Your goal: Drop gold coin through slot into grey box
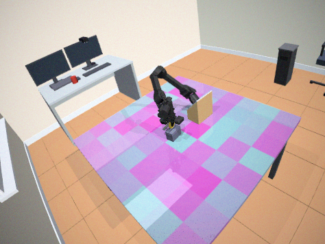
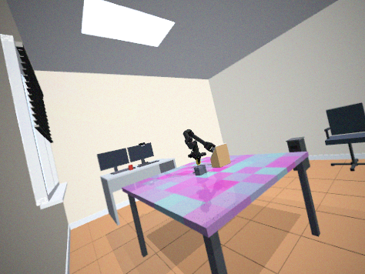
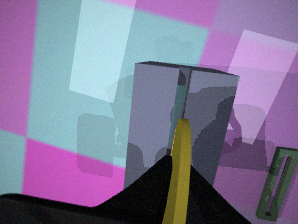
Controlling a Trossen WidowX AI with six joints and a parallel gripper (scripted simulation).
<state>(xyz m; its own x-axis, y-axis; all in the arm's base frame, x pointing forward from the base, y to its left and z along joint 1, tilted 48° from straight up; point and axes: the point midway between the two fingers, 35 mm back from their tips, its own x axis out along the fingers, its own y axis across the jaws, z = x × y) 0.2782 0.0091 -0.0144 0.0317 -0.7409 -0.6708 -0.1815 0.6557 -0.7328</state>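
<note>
My gripper tip is now 2 cm below the gold coin.
</note>
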